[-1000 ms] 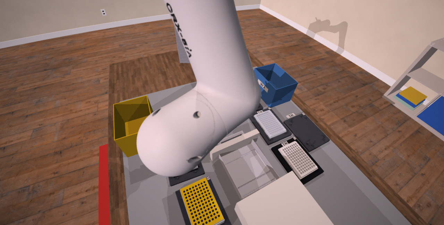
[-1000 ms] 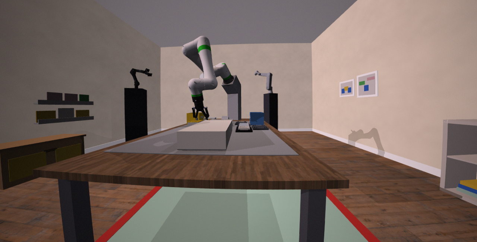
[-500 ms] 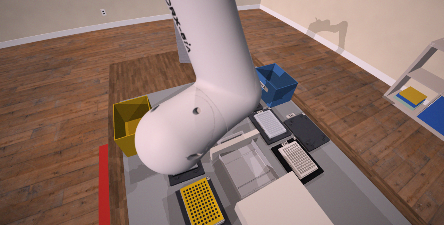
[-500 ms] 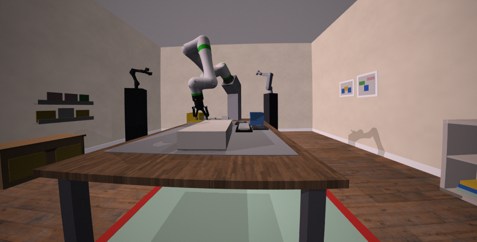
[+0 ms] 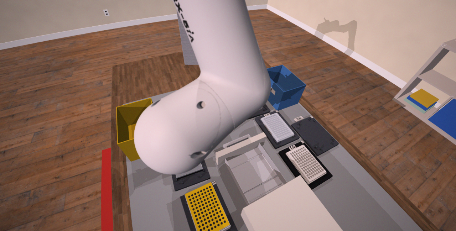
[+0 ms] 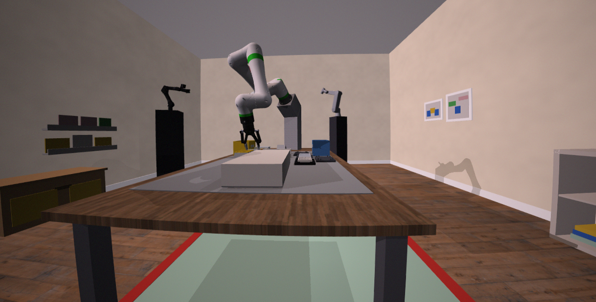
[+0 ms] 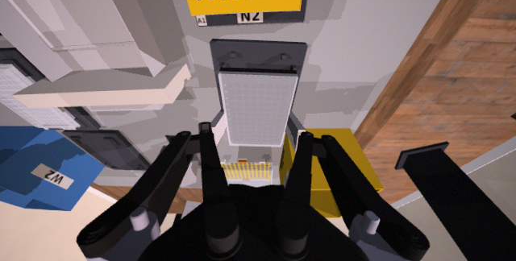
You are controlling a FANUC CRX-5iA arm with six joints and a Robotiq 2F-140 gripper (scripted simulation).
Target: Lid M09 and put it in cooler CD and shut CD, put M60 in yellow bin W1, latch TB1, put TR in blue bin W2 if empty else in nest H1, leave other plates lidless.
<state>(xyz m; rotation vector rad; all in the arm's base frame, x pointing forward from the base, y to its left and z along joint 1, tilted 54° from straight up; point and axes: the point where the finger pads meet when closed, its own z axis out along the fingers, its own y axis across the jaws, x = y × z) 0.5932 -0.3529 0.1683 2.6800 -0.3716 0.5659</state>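
Right now my hand is 23 cm short of the cooler drawer, 11 cm to the right of it and 5 cm above it. Round my hand: yellow tip rack TR (16 cm ahead, 7 cm to the right, 2 cm below); then nest N4 (7 cm below); then lid (2 cm below).
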